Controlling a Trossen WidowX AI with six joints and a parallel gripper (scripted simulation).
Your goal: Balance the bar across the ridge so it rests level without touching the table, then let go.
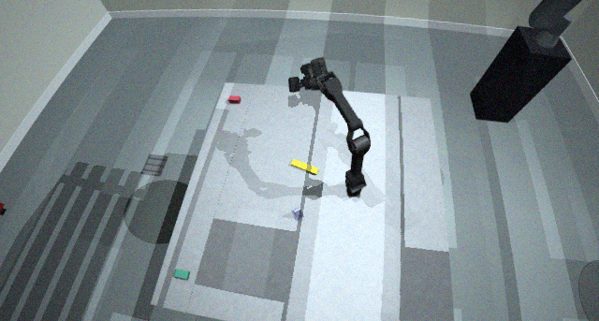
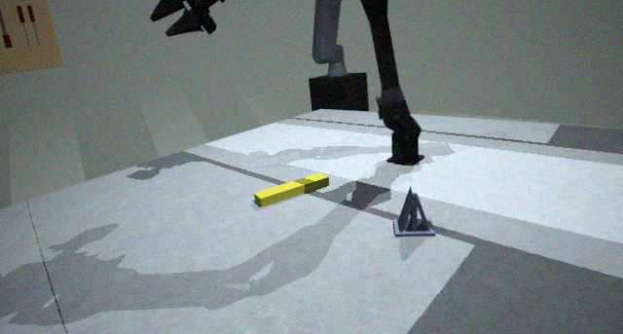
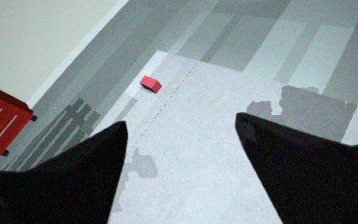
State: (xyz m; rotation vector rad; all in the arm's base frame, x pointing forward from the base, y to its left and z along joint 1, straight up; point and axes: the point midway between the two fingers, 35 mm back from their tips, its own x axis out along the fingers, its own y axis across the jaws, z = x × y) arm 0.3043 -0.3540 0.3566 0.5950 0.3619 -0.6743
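The yellow bar lies 7 cm behind my gripper tip, 27 cm to the left of it and 33 cm below it. Also, from my gripper tip: red block: 41 cm ahead, 13 cm to the right, 32 cm below; green block: 41 cm ahead, 87 cm to the left, 33 cm below.
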